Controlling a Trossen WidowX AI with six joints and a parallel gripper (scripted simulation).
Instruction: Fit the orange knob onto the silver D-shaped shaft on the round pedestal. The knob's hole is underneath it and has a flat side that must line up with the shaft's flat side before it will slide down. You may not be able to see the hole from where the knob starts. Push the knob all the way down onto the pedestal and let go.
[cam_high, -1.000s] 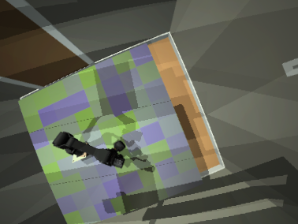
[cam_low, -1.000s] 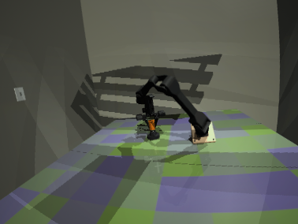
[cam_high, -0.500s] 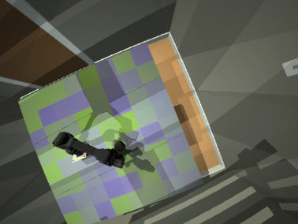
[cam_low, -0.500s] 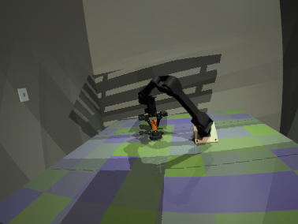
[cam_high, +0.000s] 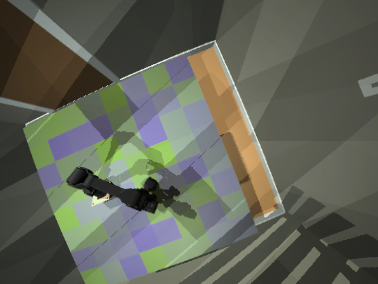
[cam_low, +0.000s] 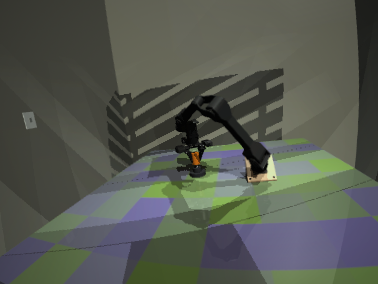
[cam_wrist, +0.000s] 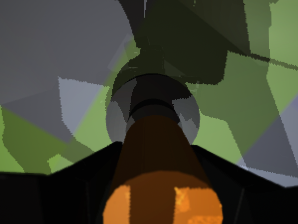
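The orange knob is 3 cm above my gripper tip. Also, from my gripper tip: round dark pedestal: 4 cm below.
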